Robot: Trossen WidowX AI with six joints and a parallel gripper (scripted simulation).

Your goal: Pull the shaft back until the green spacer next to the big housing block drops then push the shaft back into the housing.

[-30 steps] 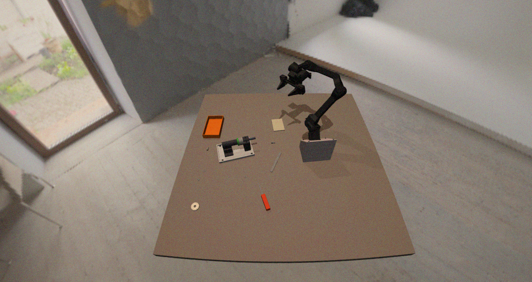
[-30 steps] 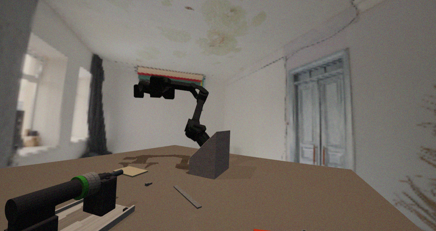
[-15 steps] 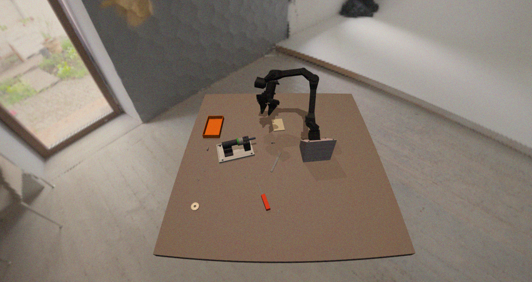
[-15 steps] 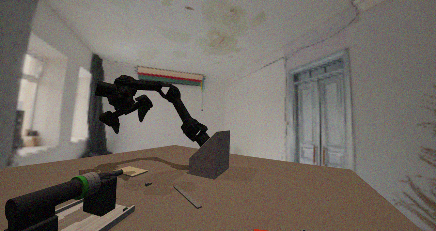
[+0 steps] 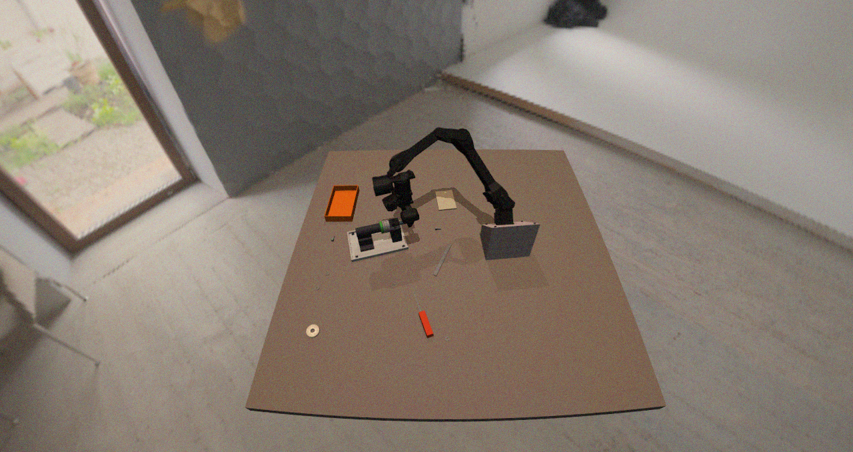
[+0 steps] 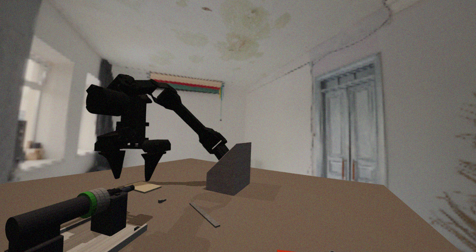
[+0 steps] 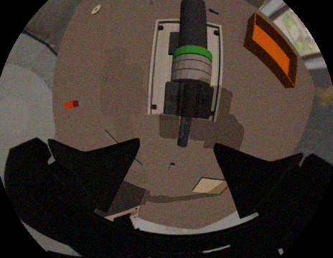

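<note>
Now: gripper tip 8 cm short of the grey spacer, 2 cm to the right of it and 2 cm above it. Also, from my gripper tip: beige pad 21 cm to the right, 15 cm behind, 10 cm below; then green spacer 10 cm ahead, 2 cm to the left, 2 cm below; then grey bar 14 cm behind, 12 cm to the left, 10 cm below.
</note>
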